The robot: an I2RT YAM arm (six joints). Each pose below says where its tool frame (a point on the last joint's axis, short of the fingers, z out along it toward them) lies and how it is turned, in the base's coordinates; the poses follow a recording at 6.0 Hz.
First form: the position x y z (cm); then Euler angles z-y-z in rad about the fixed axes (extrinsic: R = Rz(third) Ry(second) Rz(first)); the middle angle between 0 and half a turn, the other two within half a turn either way.
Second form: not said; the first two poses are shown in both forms.
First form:
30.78, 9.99, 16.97, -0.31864, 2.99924, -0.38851
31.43, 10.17, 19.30, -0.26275, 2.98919, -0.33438
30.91, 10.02, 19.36, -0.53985, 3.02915, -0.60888
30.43, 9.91, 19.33, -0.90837, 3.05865, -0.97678
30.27, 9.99, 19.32, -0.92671, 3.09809, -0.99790
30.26, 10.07, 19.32, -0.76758, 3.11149, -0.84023
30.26, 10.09, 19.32, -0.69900, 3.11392, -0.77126
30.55, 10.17, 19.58, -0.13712, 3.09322, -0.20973
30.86, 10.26, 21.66, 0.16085, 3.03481, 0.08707
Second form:
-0.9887, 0.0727, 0.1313, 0.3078; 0.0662, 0.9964, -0.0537, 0.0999; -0.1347, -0.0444, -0.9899, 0.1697; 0, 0, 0, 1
-0.9869, 0.0744, 0.1434, 0.3143; 0.0679, 0.9964, -0.0498, 0.1017; -0.1466, -0.0394, -0.9884, 0.1930; 0, 0, 0, 1
-0.9932, 0.0716, 0.0920, 0.3091; 0.0659, 0.9958, -0.0642, 0.1002; -0.0962, -0.0577, -0.9937, 0.1936; 0, 0, 0, 1
-0.9965, 0.0699, 0.0464, 0.3043; 0.0666, 0.9954, -0.0687, 0.0991; -0.0510, -0.0653, -0.9966, 0.1933; 0, 0, 0, 1
-0.9972, 0.0715, 0.0236, 0.3027; 0.0707, 0.9968, -0.0365, 0.0999; -0.0261, -0.0348, -0.9991, 0.1932; 0, 0, 0, 1
-0.9971, 0.0728, 0.0201, 0.3026; 0.0723, 0.9971, -0.0224, 0.1007; -0.0217, -0.0209, -0.9995, 0.1932; 0, 0, 0, 1
-0.9972, 0.0724, 0.0198, 0.3026; 0.0720, 0.9972, -0.0193, 0.1009; -0.0212, -0.0178, -0.9996, 0.1932; 0, 0, 0, 1
-0.9962, 0.0727, 0.0473, 0.3055; 0.0723, 0.9973, -0.0101, 0.1017; -0.0479, -0.0066, -0.9988, 0.1958; 0, 0, 0, 1
-0.9917, 0.0728, 0.1062, 0.3086; 0.0742, 0.9972, 0.0093, 0.1026; -0.1052, 0.0171, -0.9943, 0.2166; 0, 0, 0, 1

